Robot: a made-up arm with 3 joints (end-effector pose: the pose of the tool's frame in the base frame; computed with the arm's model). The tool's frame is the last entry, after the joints. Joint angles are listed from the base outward.
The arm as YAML. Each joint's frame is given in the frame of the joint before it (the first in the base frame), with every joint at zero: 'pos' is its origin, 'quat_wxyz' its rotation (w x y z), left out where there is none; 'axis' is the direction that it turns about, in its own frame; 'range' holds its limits. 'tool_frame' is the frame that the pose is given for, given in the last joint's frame.
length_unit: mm
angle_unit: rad
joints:
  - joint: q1
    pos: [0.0, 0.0, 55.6]
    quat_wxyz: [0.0, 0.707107, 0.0, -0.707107]
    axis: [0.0, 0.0, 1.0]
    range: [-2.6, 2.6]
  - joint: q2
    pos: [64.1, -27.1, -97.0]
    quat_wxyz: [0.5, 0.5, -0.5, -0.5]
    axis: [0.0, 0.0, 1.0]
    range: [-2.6, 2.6]
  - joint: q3
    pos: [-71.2, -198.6, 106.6]
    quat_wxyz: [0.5, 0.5, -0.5, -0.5]
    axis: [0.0, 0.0, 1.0]
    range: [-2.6, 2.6]
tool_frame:
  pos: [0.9, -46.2, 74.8]
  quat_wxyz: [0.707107, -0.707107, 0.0, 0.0]
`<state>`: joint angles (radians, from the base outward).
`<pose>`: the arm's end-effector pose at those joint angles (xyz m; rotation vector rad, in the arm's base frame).
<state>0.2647 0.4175 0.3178</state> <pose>0.3517 -0.0192 0.0597 -0.1924 -0.2561 0.4523</pose>
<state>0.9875 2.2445 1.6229</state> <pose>0.0584 0.2087 -0.1774 1.0176 0.0400 1.6303</pose>
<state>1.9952 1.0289 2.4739</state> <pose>0.3389 0.0122 -0.1100 0.0295 -0.7366 1.8464</pose>
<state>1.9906 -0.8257 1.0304</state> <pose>0.1515 0.1186 0.2735 -2.0942 -1.4528 0.5088</pose>
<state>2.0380 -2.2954 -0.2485</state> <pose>-0.1370 0.0054 0.0719 -0.7600 -1.9649 -1.3674</pose>
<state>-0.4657 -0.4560 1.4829</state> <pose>0.2524 -0.2069 -0.0043 0.0379 -1.3227 -0.6903</pose>
